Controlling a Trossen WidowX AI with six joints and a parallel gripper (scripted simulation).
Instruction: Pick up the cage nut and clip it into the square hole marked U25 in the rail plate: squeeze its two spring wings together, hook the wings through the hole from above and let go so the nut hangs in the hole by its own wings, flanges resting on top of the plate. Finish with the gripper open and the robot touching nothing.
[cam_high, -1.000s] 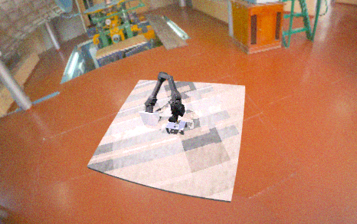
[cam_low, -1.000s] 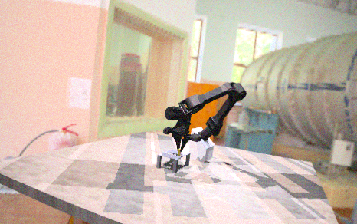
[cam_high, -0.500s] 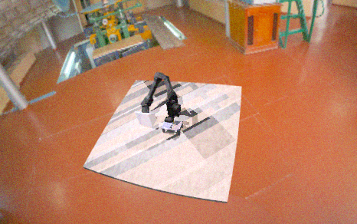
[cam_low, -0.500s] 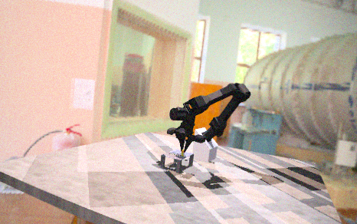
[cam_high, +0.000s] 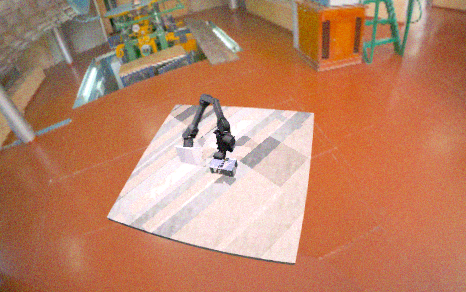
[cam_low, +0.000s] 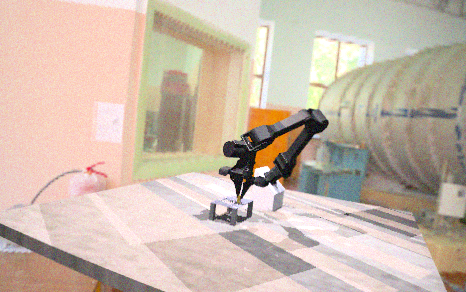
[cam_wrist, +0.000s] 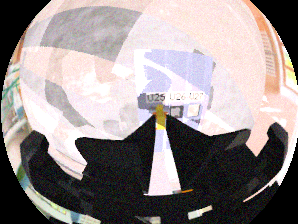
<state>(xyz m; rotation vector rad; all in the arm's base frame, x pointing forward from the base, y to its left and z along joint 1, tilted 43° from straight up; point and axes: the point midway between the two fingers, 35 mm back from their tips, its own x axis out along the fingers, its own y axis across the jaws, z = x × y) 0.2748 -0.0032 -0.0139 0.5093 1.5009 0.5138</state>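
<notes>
The small yellow cage nut is 10 mm below my gripper tip. Round my gripper tip: label (20 mm ahead, 30 mm to the right, 20 mm below).
</notes>
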